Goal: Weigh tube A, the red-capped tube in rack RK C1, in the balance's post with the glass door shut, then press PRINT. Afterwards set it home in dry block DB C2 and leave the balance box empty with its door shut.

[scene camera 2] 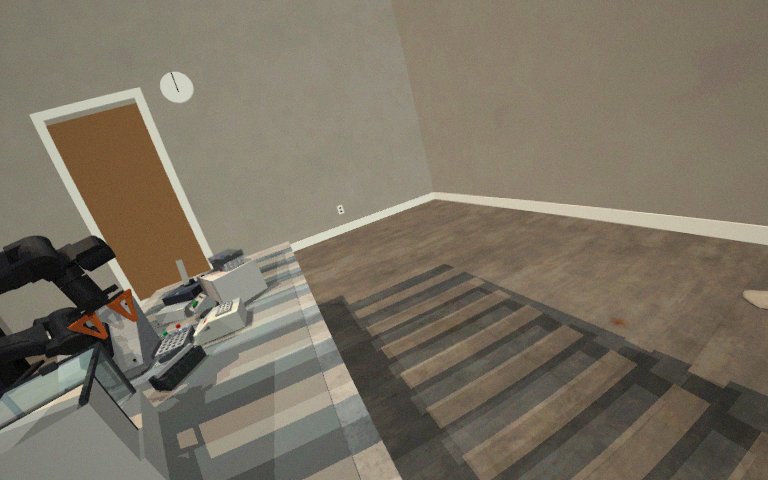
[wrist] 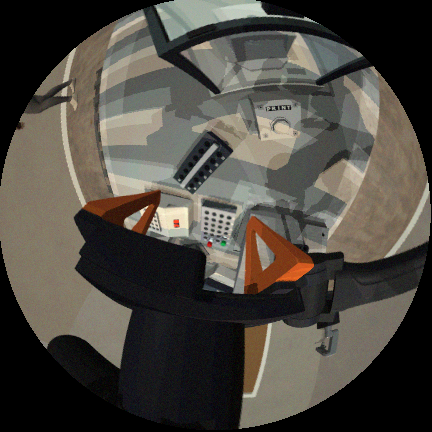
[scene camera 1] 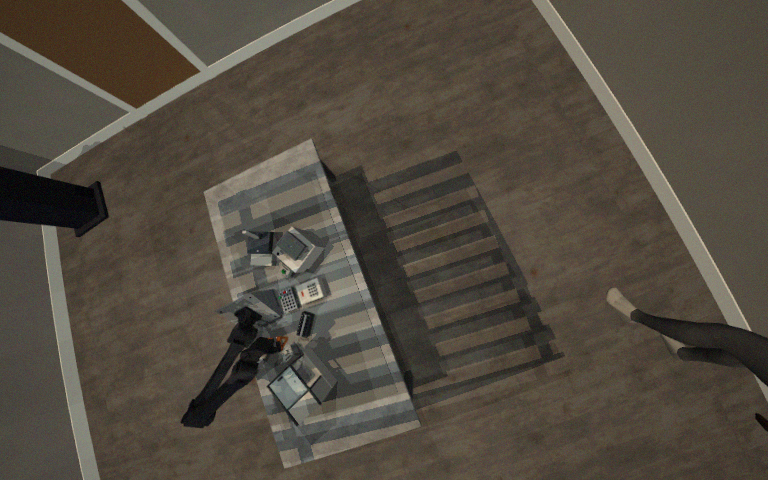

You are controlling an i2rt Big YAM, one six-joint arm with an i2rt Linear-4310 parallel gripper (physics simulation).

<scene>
My gripper is open and holds nothing. Further things: a balance with glass box, a PRINT button and a device with stick.
My gripper shows as well in the wrist view.
</scene>
